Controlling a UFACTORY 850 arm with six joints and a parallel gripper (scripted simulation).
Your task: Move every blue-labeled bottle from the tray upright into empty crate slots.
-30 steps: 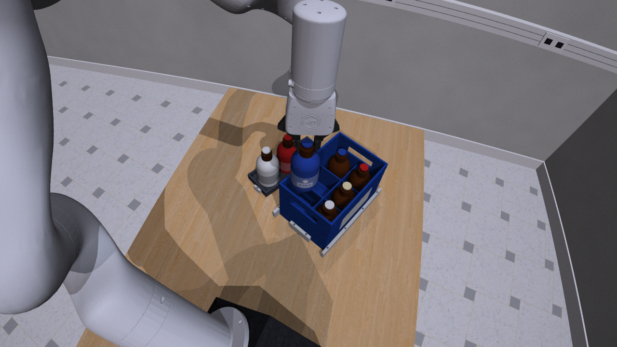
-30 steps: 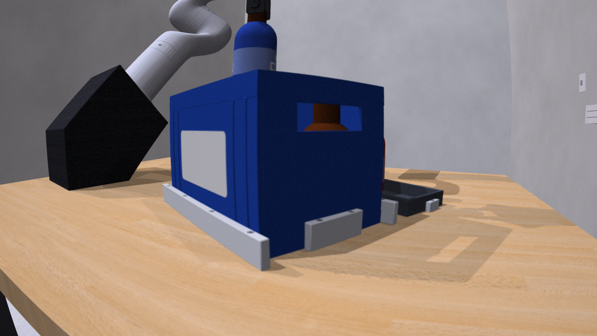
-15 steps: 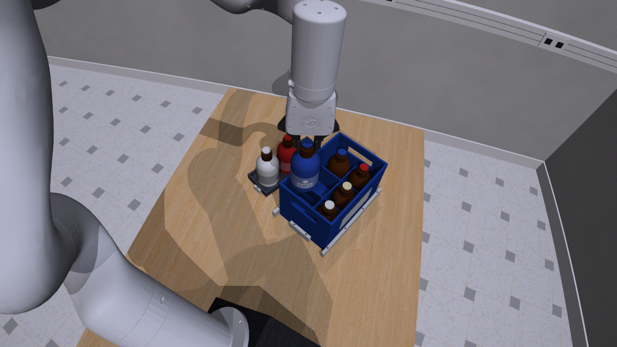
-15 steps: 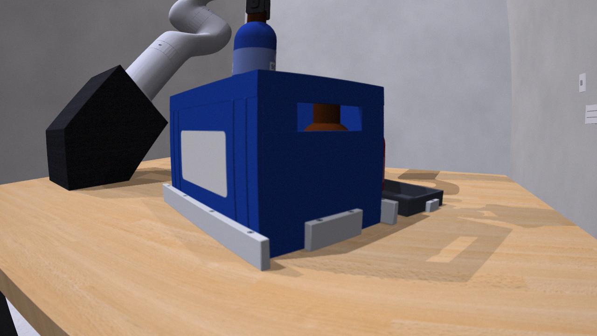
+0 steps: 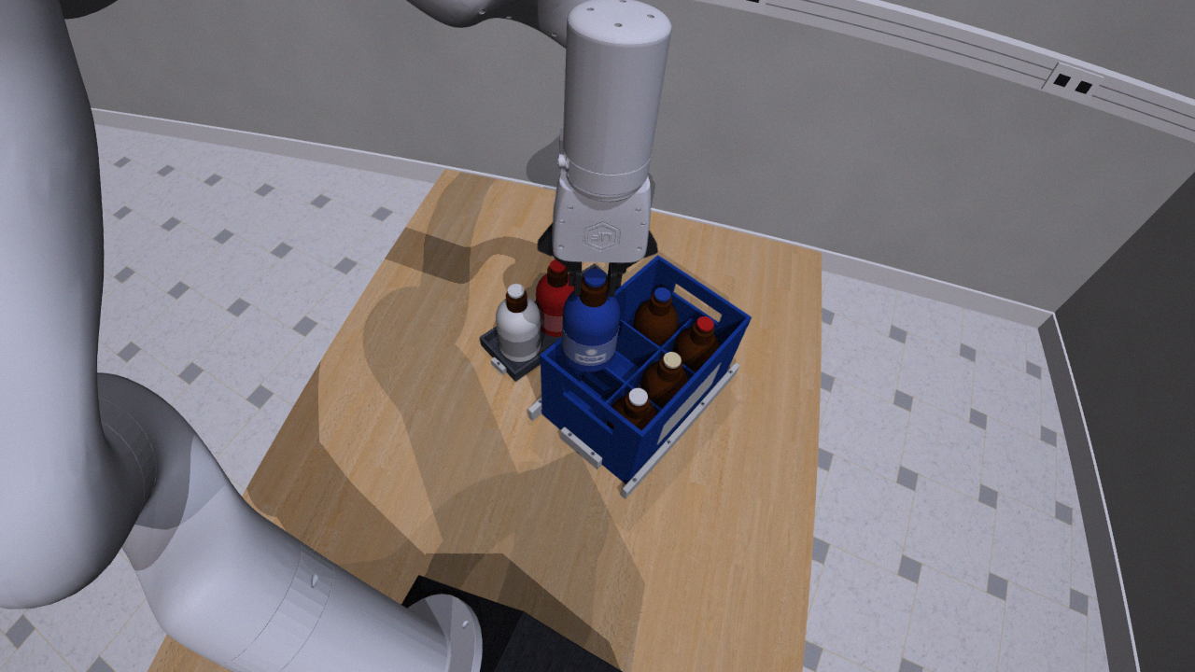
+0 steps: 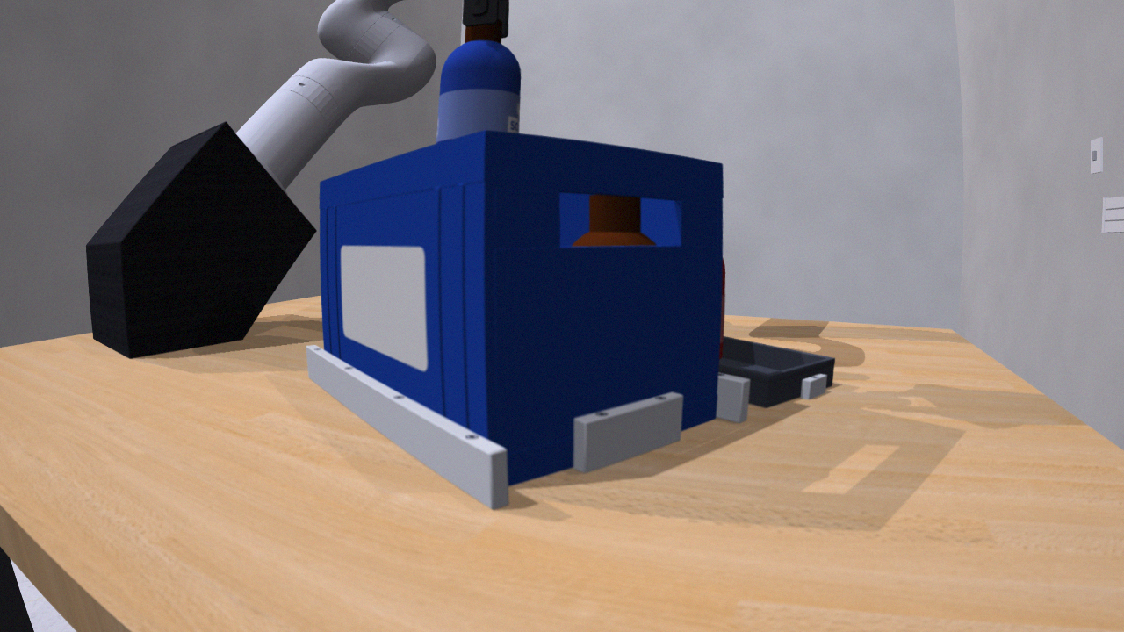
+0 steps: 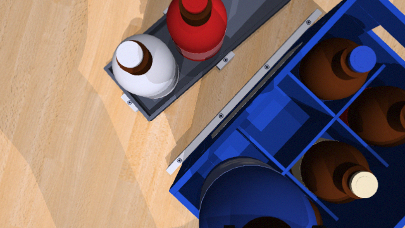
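Right now the blue-labeled bottle is 70 mm below my hand. From my hand the other things lie so: white-labeled bottle 90 mm ahead, 140 mm to the left, 250 mm below; blue crate 60 mm ahead, 80 mm to the right, 250 mm below; red-labeled bottle 160 mm ahead, 90 mm to the left, 250 mm below.
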